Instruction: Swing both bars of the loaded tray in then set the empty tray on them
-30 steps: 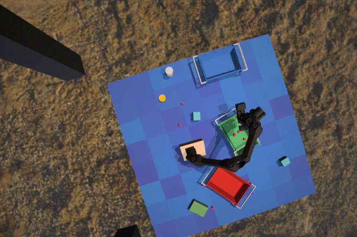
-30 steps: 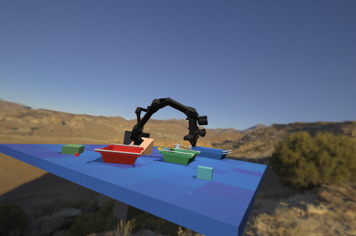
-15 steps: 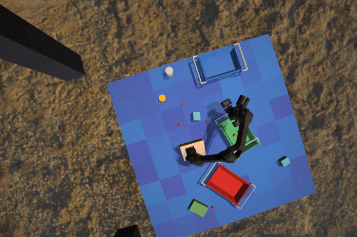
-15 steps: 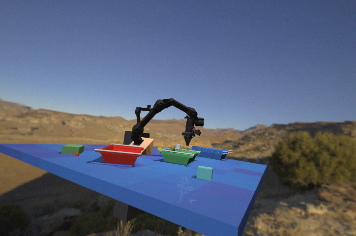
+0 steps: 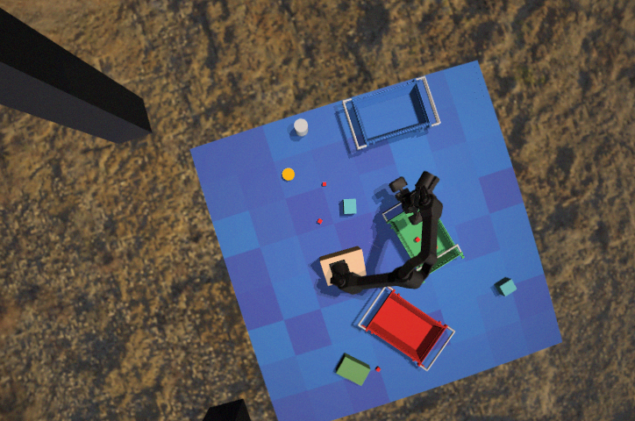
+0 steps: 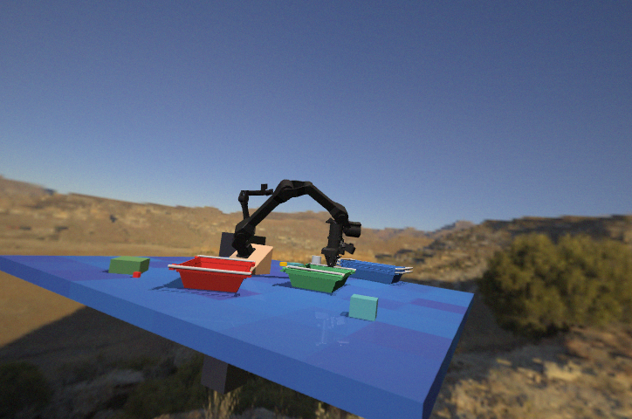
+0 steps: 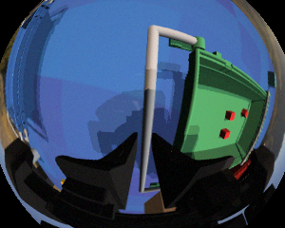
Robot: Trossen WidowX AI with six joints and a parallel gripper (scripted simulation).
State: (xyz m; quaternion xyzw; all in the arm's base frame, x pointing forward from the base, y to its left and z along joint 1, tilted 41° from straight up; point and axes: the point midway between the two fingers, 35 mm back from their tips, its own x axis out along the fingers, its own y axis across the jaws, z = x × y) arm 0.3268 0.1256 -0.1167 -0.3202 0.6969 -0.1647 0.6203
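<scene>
My gripper tip is now 13 cm past the red tray, 50 cm to the left of it and 1 cm below it. Also, from my gripper tip: small red block 2 cm ahead, 17 cm to the right, 3 cm below; orange disc 41 cm behind, 24 cm to the left, 3 cm below; grey cylinder 30 cm behind, 41 cm to the left.
</scene>
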